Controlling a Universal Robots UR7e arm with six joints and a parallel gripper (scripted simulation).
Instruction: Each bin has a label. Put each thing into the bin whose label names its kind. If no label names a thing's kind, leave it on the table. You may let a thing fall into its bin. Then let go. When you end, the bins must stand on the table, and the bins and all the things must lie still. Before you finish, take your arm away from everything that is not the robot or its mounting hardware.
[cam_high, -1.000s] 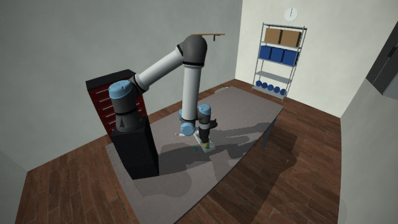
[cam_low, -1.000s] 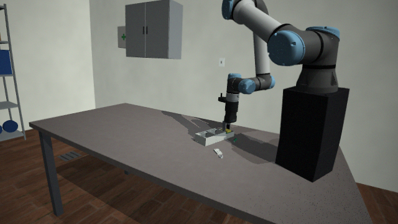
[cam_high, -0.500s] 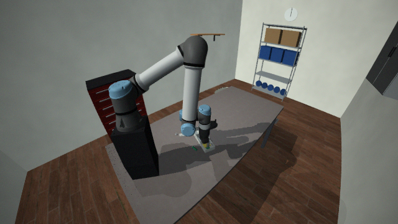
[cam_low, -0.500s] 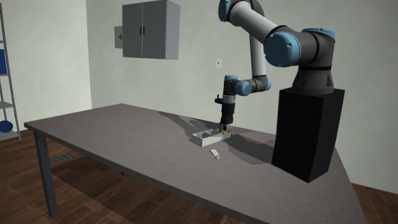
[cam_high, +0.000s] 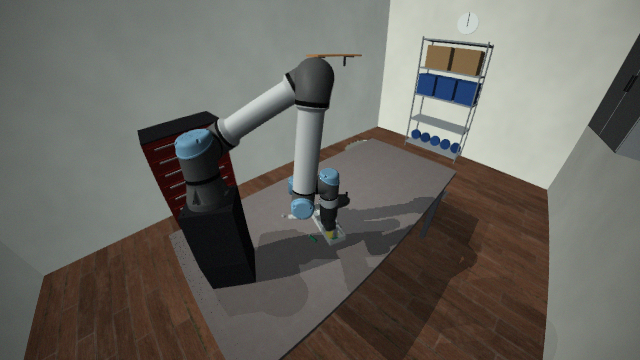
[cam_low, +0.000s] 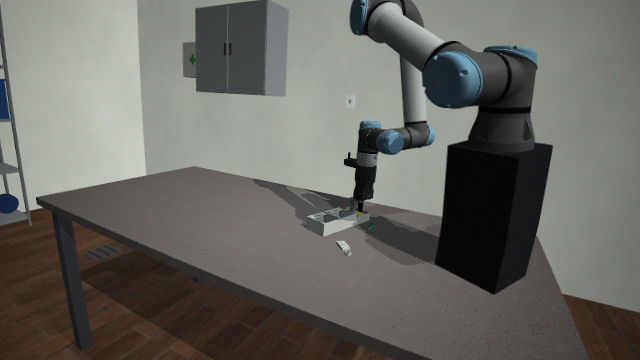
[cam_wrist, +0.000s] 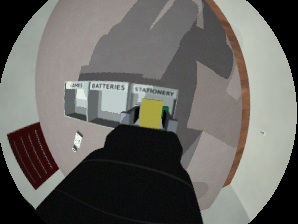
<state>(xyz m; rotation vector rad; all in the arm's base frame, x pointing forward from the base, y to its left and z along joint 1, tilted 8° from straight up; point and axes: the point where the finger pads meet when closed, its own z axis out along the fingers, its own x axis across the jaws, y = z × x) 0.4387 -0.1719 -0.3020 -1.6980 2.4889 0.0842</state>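
The yellow block is 2 cm below my hand. From my hand the other things lie so: slim green thing: 7 cm behind, 6 cm to the left, 4 cm below.
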